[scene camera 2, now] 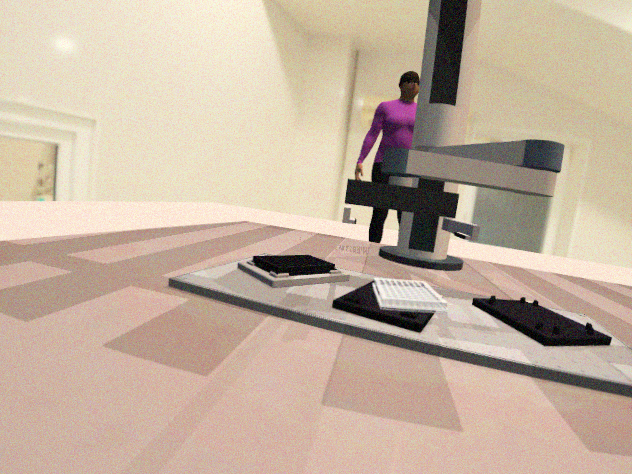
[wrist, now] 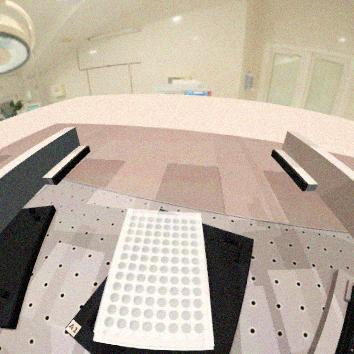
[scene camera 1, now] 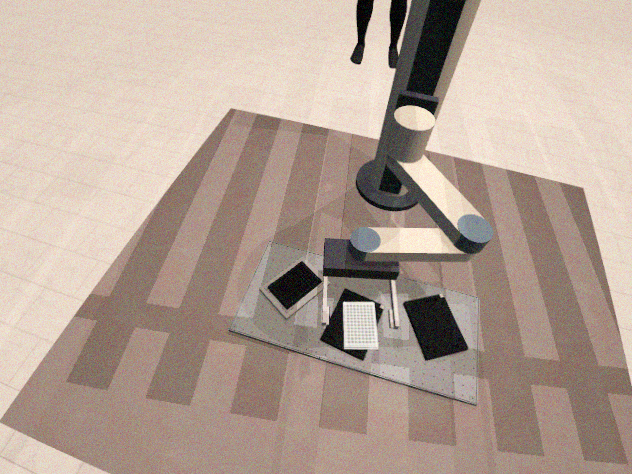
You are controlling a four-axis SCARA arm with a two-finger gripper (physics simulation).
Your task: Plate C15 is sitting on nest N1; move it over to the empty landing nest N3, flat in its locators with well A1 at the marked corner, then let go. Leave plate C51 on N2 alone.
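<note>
A white well plate (scene camera 1: 360, 325) (scene camera 2: 408, 294) (wrist: 155, 280) lies turned askew on the black middle nest (scene camera 1: 334, 331) (scene camera 2: 357, 301) (wrist: 227, 270). An A1 tag (wrist: 73, 328) marks that nest's corner. A black plate (scene camera 1: 295, 285) (scene camera 2: 293, 264) sits on a light grey nest (scene camera 1: 306, 300) (scene camera 2: 306, 279). Plate and nest numbers are not readable, so I cannot tell which plate is C15. The empty black nest (scene camera 1: 436, 327) (scene camera 2: 541, 321) (wrist: 20, 265) has upright locators. My gripper (scene camera 1: 359, 322) (scene camera 2: 405, 224) (wrist: 179, 137) is open and empty, high above the nests, with its fingers wider apart than the white plate.
The nests stand on a grey perforated board (scene camera 1: 433, 380) (scene camera 2: 490, 359) (wrist: 285, 320). The arm's column (scene camera 1: 390, 122) (scene camera 2: 441, 122) rises behind it. A person (scene camera 1: 363, 22) (scene camera 2: 395, 125) stands beyond the column.
</note>
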